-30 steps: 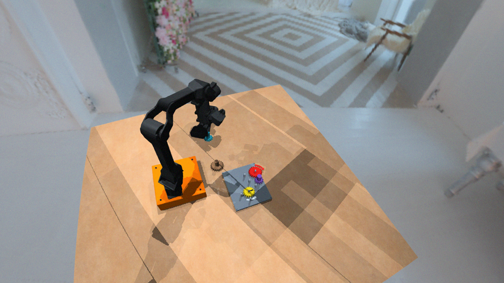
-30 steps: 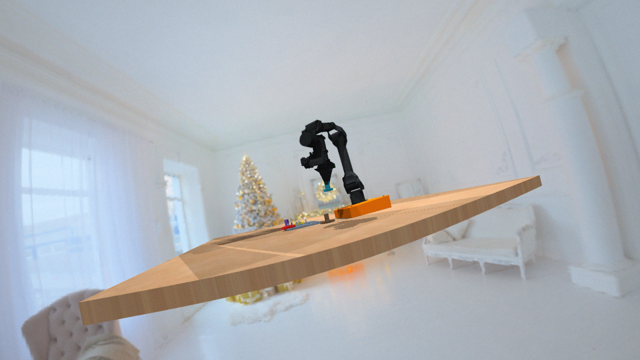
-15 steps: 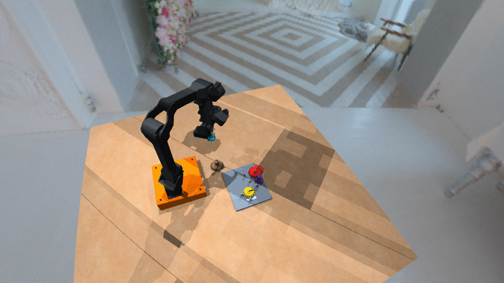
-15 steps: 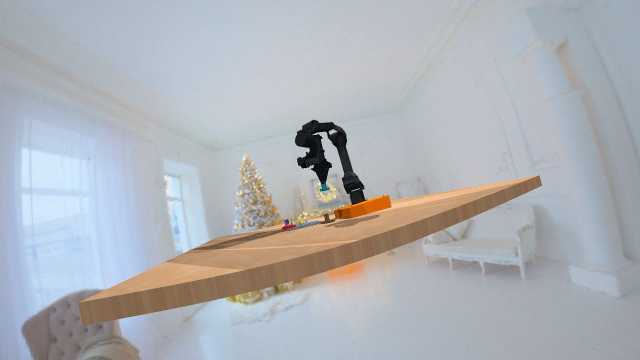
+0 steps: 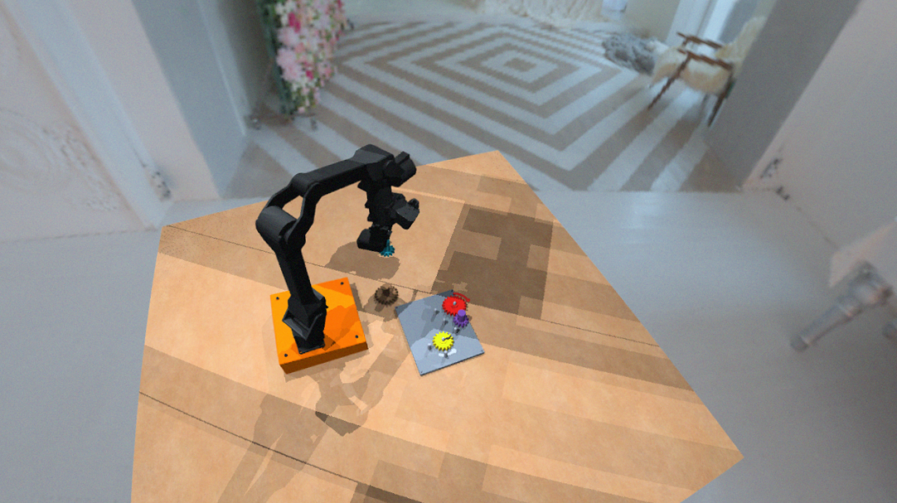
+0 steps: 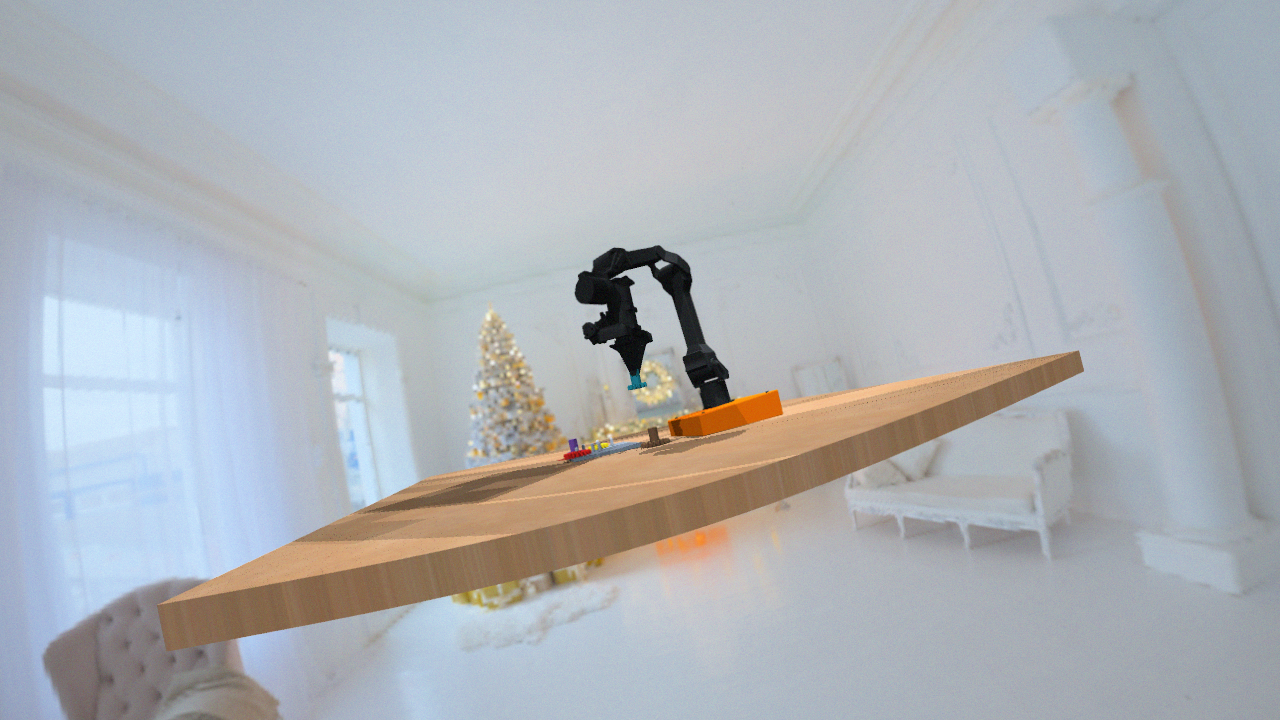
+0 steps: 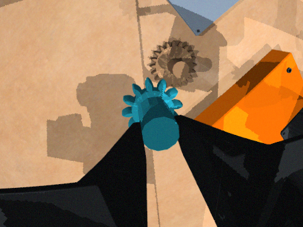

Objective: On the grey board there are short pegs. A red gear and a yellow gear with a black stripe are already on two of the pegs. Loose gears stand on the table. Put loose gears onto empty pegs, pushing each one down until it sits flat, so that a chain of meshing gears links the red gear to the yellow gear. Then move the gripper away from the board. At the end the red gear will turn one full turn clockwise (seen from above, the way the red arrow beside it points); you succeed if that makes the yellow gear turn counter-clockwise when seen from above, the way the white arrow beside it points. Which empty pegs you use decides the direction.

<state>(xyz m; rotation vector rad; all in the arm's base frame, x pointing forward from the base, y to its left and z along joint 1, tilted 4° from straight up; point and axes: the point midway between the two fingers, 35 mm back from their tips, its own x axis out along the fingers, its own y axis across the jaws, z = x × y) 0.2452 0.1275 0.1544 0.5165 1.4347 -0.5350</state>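
The purple gear is 120 mm ahead of my gripper tip, 210 mm to the right of it and 130 mm below it. Also, from my gripper tip: red gear (130 mm ahead, 160 mm to the right, 140 mm below); then teal gear (10 mm below); then brown gear (30 mm behind, 40 mm to the right, 140 mm below).
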